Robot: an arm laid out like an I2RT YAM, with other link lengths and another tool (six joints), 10 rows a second.
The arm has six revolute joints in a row. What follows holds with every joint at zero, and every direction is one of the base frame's. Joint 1 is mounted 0.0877 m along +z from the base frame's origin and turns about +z. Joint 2 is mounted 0.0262 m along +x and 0.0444 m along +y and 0.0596 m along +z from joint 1 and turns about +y. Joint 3 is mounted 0.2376 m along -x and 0.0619 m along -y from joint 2 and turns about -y. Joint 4 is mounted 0.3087 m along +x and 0.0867 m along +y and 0.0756 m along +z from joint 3 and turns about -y. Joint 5 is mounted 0.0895 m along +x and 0.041 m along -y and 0.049 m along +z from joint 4 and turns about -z. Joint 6 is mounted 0.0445 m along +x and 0.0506 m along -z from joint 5 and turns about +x. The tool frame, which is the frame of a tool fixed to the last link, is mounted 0.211 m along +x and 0.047 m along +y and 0.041 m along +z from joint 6; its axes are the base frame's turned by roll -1.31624, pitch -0.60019 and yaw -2.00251 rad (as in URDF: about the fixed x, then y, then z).
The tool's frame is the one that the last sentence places.
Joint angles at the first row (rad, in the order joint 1, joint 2, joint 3, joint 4, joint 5, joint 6):
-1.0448 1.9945 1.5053 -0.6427 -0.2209 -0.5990
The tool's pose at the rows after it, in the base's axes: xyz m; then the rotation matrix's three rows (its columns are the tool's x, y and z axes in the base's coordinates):
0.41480, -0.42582, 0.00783; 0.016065, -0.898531, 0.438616; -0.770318, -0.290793, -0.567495; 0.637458, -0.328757, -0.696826
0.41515, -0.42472, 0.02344; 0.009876, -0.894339, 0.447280; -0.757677, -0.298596, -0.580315; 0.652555, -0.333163, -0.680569
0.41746, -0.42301, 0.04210; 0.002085, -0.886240, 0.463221; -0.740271, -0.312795, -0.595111; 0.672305, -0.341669, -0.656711
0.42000, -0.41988, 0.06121; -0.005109, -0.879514, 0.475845; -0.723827, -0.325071, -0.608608; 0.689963, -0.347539, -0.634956
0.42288, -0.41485, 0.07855; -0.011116, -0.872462, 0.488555; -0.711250, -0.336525, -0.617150; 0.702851, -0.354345, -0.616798
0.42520, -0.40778, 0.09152; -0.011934, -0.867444, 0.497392; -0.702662, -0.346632, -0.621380; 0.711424, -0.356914, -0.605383
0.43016, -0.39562, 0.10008; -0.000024, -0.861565, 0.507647; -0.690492, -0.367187, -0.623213; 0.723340, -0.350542, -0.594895
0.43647, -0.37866, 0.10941; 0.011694, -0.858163, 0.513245; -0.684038, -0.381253, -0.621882; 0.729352, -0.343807, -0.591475
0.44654, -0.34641, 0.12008; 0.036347, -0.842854, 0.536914; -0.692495, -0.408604, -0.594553; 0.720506, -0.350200, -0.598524
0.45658, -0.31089, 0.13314; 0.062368, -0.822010, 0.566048; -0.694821, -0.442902, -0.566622; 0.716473, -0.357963, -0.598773
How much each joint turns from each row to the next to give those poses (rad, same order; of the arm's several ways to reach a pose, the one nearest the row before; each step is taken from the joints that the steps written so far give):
0.0017 -0.0345 -0.0094 -0.0023 0.0026 0.0067
0.0015 -0.0402 -0.0122 -0.0054 0.0000 0.0000
0.0035 -0.0457 -0.0148 0.0008 -0.0036 -0.0010
0.0067 -0.0452 -0.0097 -0.0063 0.0004 0.0025
0.0084 -0.0409 -0.0075 -0.0095 -0.0013 0.0039
0.0108 -0.0361 -0.0090 -0.0117 0.0022 0.0037
0.0238 -0.0388 -0.0215 -0.0030 0.0118 0.0006
0.0345 -0.0419 -0.0168 -0.0174 0.0190 0.0134
0.0493 -0.0513 -0.0184 -0.0395 -0.0006 0.0151
0.0565 -0.0598 -0.0225 -0.0353 0.0000 0.0157

